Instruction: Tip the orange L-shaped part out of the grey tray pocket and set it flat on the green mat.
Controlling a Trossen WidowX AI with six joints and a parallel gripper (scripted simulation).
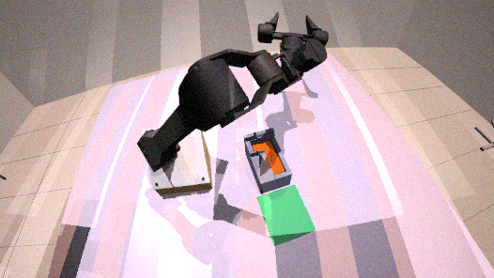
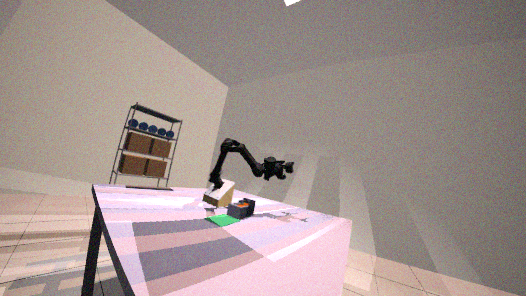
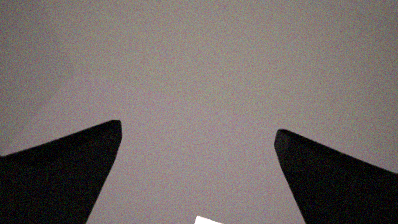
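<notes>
The orange L-shaped part lies 160 mm behind my gripper tip, 230 mm to the right of it and 320 mm below it. The rest, counted from my gripper tip: green mat 160 mm behind, 390 mm to the right, 380 mm below.
</notes>
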